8 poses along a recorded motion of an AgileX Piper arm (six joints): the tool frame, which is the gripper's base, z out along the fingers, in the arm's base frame.
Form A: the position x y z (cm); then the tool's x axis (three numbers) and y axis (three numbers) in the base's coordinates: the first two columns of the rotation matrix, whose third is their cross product.
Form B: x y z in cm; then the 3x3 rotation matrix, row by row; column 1 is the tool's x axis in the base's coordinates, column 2 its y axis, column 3 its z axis. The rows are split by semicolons. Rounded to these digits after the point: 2 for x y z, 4 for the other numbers.
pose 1, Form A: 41.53 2.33 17.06 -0.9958 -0.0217 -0.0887 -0.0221 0.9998 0.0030
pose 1, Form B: 41.53 2.33 17.06; -0.9958 -0.0221 0.0886; -0.0217 0.9998 0.0049; -0.0887 0.0030 -0.9961
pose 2, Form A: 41.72 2.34 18.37 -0.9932 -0.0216 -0.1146 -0.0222 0.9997 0.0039
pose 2, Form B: 41.72 2.34 18.37; -0.9932 -0.0222 0.1145; -0.0216 0.9997 0.0064; -0.1146 0.0039 -0.9934
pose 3, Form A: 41.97 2.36 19.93 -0.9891 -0.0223 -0.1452 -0.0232 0.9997 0.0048
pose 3, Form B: 41.97 2.36 19.93; -0.9891 -0.0232 0.1450; -0.0223 0.9997 0.0081; -0.1452 0.0048 -0.9893
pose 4, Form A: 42.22 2.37 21.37 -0.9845 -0.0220 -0.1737 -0.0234 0.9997 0.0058
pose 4, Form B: 42.22 2.37 21.37; -0.9845 -0.0234 0.1735; -0.0220 0.9997 0.0098; -0.1737 0.0058 -0.9847
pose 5, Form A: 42.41 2.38 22.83 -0.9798 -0.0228 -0.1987 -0.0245 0.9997 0.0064
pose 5, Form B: 42.41 2.38 22.83; -0.9798 -0.0245 0.1985; -0.0228 0.9997 0.0111; -0.1987 0.0064 -0.9801
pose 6, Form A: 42.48 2.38 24.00 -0.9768 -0.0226 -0.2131 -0.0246 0.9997 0.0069
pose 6, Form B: 42.48 2.38 24.00; -0.9768 -0.0246 0.2129; -0.0226 0.9997 0.0120; -0.2131 0.0069 -0.9771
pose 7, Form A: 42.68 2.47 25.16 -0.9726 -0.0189 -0.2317 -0.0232 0.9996 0.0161
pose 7, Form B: 42.68 2.47 25.16; -0.9726 -0.0232 0.2313; -0.0189 0.9996 0.0210; -0.2317 0.0161 -0.9726
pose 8, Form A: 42.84 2.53 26.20 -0.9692 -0.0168 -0.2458 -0.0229 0.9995 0.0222
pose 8, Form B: 42.84 2.53 26.20; -0.9692 -0.0229 0.2453; -0.0168 0.9995 0.0271; -0.2458 0.0222 -0.9691
